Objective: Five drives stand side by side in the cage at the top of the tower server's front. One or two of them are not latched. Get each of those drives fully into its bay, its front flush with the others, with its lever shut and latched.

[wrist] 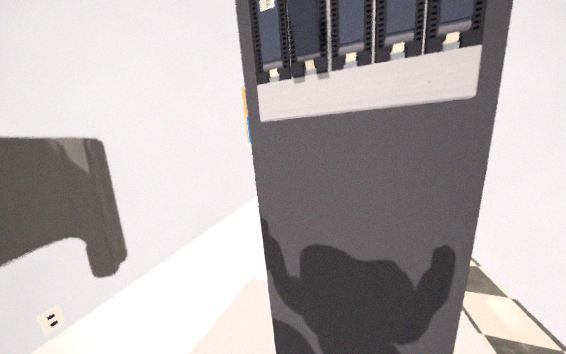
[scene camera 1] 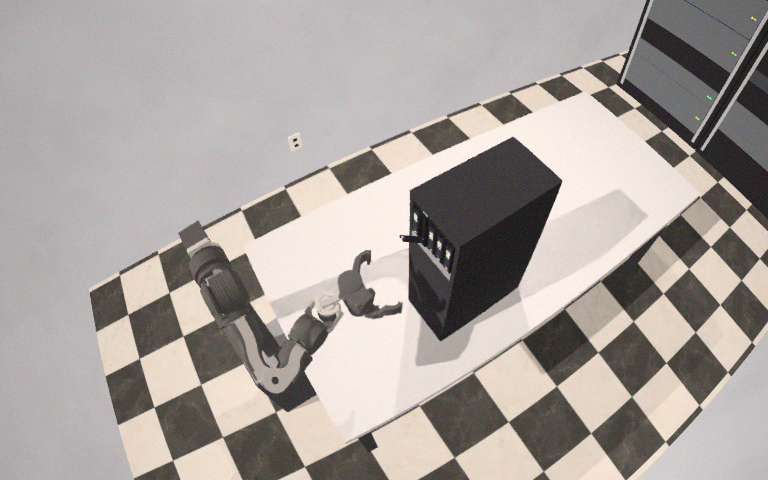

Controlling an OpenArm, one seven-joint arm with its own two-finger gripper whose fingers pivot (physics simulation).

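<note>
The black tower server [scene camera 1: 504, 243] [wrist: 370, 165] stands upright on the table, its drive cage facing my gripper. In the wrist view the lower ends of five drives show above a pale strip; their tops are out of frame. The second drive from the left [wrist: 306, 30] looks darker, and its lower end casts a shadow on the strip, so it seems to stand slightly forward. In the scene view its lever [scene camera 1: 411, 238] sticks out from the cage. The other four levers look shut there, though small. My gripper [scene camera 1: 385, 282] is open and empty, in front of the tower and below the lever.
The white table [scene camera 1: 385, 390] carries the tower. A wall with a socket [scene camera 1: 295, 141] [wrist: 51, 320] is on the left side. Server racks [scene camera 1: 679, 62] stand on the floor at the far right. The gripper's shadow falls on the tower's lower front.
</note>
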